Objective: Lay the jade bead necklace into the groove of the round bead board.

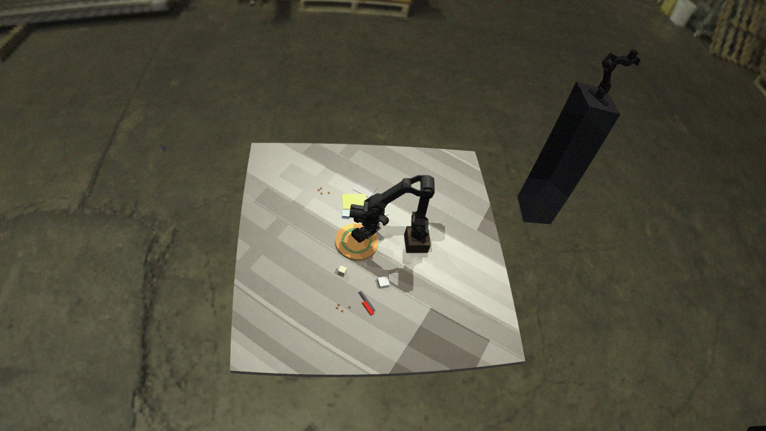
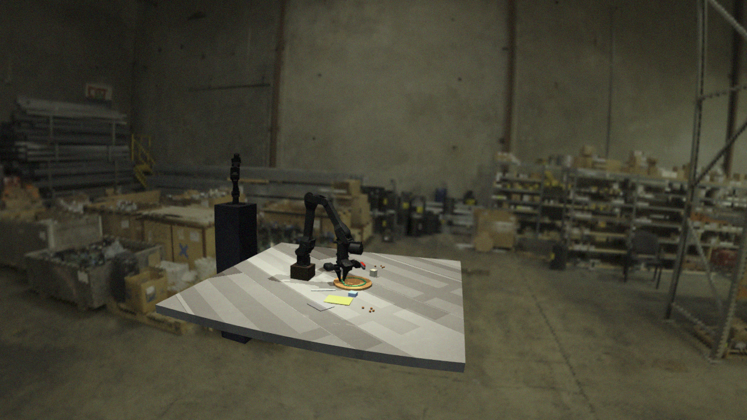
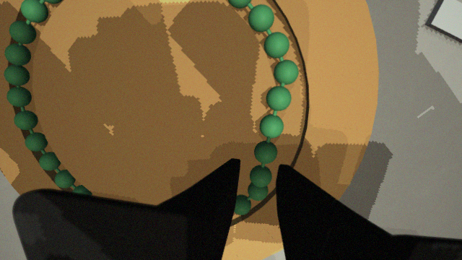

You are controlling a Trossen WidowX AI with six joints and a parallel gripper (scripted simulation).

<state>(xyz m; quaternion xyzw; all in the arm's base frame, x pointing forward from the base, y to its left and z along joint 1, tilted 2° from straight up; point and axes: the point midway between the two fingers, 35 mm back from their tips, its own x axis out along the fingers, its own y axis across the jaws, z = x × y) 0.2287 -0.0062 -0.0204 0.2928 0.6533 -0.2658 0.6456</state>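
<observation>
Now: gripper tip 13 cm to the left of the white strip, 5 cm past it and 1 cm above it. From my gripper tip the other things lie so: yellow pad 22 cm to the right, 7 cm ahead, 1 cm below; then blue block 13 cm to the right, 11 cm ahead, 1 cm below; then cream cube 19 cm to the left, 11 cm ahead.
</observation>
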